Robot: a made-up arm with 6 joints. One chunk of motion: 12 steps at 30 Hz.
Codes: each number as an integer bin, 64 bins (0 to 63) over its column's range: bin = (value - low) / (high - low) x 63, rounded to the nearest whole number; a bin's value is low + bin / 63 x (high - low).
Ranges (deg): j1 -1.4..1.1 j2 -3.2..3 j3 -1..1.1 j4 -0.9..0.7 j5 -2.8..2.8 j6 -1.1..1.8
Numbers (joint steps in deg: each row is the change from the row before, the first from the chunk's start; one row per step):
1: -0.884 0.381 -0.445 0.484 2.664 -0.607
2: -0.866 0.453 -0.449 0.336 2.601 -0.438
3: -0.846 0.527 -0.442 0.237 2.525 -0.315
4: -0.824 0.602 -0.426 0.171 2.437 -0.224
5: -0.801 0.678 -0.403 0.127 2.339 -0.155
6: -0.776 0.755 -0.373 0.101 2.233 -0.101
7: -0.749 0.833 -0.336 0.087 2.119 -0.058
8: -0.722 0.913 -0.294 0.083 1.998 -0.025
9: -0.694 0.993 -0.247 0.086 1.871 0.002
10: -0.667 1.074 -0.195 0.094 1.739 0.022
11: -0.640 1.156 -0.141 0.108 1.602 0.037
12: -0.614 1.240 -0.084 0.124 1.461 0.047
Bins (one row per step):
1: 13 36 17 54 61 11
2: 13 37 17 49 61 14
3: 14 38 17 45 60 17
4: 15 39 17 42 59 19
5: 15 39 18 40 58 21
6: 16 40 19 39 57 22
7: 16 41 20 39 55 23
8: 17 42 21 39 54 23
9: 18 43 23 39 53 24
10: 18 43 24 39 51 24
11: 19 44 26 40 50 25
12: 20 45 27 40 48 25

